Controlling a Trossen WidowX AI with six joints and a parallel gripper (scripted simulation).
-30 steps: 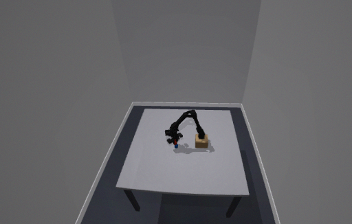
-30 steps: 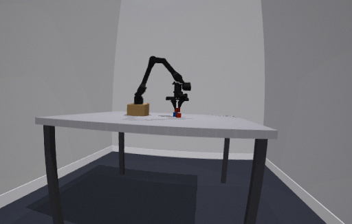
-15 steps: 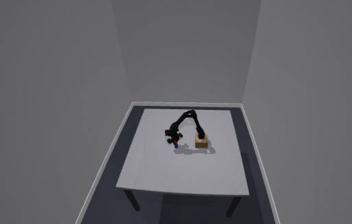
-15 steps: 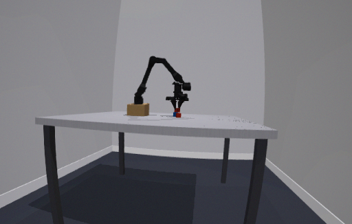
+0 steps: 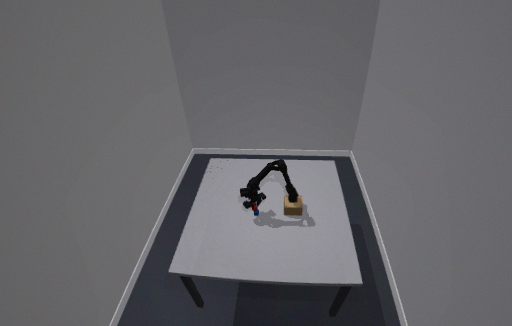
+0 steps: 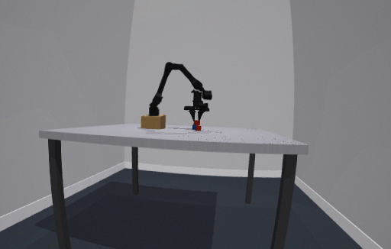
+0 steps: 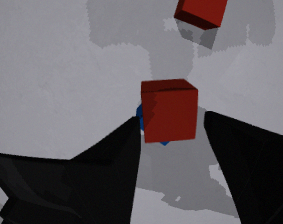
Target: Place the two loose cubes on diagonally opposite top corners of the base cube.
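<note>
Right now my gripper tip is 5 cm above the blue cube, 2 cm to the right of it and 1 cm past it.
</note>
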